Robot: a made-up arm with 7 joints. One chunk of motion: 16 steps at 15 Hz.
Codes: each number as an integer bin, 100 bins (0 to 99) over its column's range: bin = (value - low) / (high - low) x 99, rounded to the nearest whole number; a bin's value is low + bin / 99 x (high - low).
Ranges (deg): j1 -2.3..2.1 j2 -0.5..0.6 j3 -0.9..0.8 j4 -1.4..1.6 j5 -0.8..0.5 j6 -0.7..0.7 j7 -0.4..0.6
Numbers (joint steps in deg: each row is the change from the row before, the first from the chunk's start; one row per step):
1: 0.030 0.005 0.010 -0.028 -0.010 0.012 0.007
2: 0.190 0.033 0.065 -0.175 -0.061 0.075 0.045
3: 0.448 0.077 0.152 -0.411 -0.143 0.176 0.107
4: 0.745 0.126 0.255 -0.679 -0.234 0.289 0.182
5: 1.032 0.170 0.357 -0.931 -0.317 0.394 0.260
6: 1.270 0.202 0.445 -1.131 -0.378 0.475 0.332
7: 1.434 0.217 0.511 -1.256 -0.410 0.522 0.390
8: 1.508 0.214 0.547 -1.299 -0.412 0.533 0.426
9: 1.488 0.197 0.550 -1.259 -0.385 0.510 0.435
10: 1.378 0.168 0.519 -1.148 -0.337 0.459 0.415
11: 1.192 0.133 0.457 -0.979 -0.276 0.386 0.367
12: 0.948 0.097 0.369 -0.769 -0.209 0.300 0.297
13: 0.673 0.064 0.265 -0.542 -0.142 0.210 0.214
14: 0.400 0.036 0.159 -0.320 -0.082 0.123 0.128
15: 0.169 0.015 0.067 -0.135 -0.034 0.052 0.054
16: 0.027 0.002 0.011 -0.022 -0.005 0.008 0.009
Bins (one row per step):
1: 52 45 53 45 60 50 40
2: 56 48 56 40 56 55 44
3: 62 52 61 33 50 62 50
4: 69 56 67 24 43 70 58
5: 75 60 73 15 37 77 65
6: 80 63 78 9 32 83 72
7: 84 65 82 5 30 86 78
8: 86 64 84 3 30 87 82
9: 85 63 84 5 32 86 83
10: 83 60 83 8 35 82 81
11: 79 57 79 14 40 77 76
12: 73 54 74 21 45 71 69
13: 67 51 68 28 50 64 61
14: 61 48 62 36 55 58 52
15: 56 46 56 42 58 53 45
16: 52 45 53 45 61 50 40

